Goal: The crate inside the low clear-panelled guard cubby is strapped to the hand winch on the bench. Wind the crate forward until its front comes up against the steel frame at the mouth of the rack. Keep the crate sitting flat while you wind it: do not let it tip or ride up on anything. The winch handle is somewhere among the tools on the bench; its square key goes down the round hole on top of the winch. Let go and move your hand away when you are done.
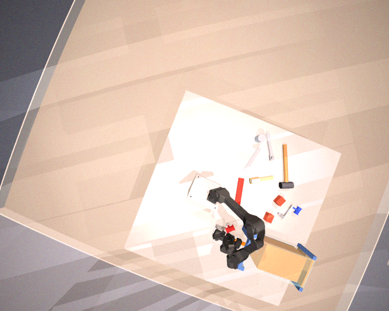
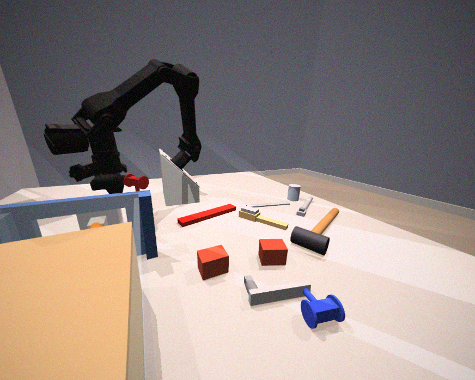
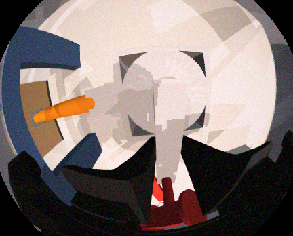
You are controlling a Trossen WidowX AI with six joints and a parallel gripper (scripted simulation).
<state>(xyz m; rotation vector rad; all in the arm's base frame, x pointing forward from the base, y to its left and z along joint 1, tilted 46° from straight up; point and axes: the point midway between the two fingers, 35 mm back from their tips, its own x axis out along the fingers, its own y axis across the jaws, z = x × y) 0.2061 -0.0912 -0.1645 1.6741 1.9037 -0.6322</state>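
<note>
My gripper tip is now 20 mm to the right of the winch handle and 20 mm below it. Also, from my gripper tip: red knob (50 mm to the left, 50 mm above); then winch (10 mm behind, 60 mm to the right, 60 mm below); then blue steel frame (160 mm ahead, 30 mm to the right, 20 mm above).
</note>
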